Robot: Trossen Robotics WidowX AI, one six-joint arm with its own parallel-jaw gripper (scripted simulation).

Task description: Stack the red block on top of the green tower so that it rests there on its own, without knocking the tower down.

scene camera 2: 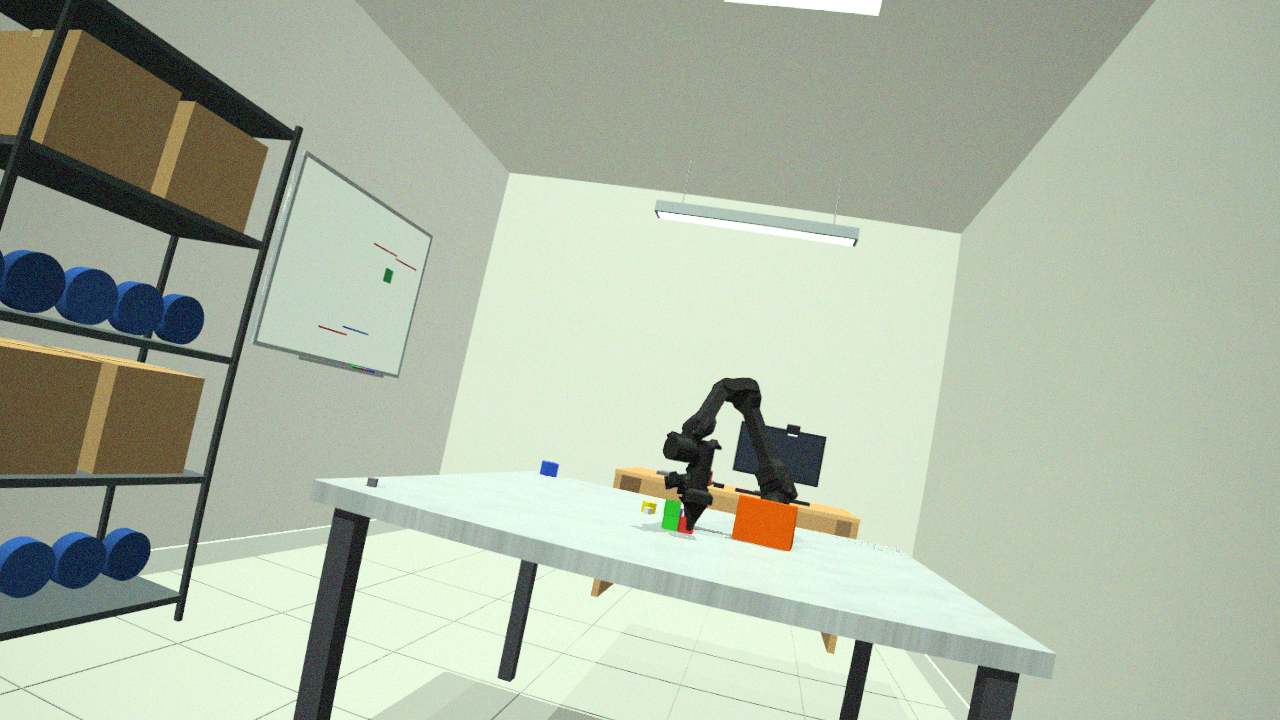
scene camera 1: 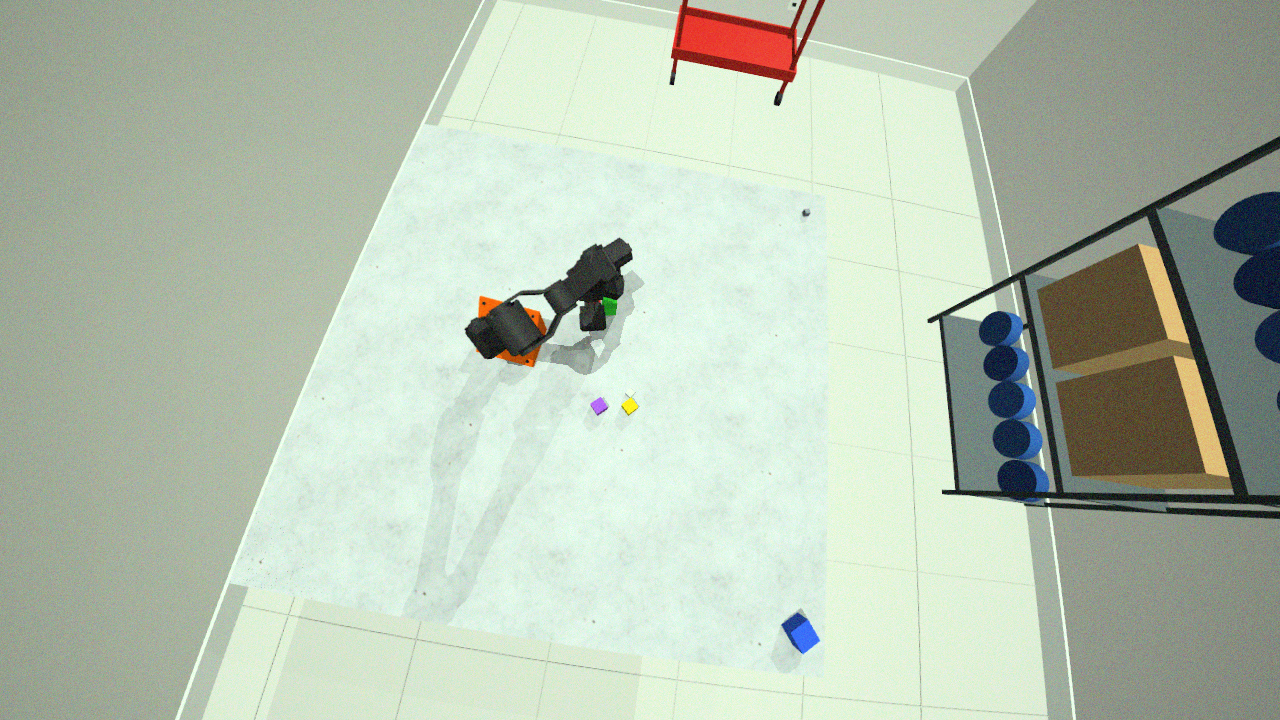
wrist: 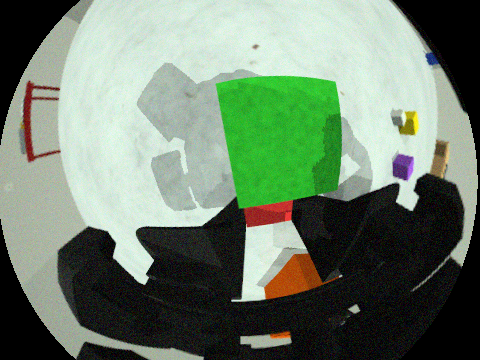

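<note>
The gripper is in the pictures, and both scene camera 1 and the wrist view show it. A red block and a blue cube are in the pictures as well.
</note>
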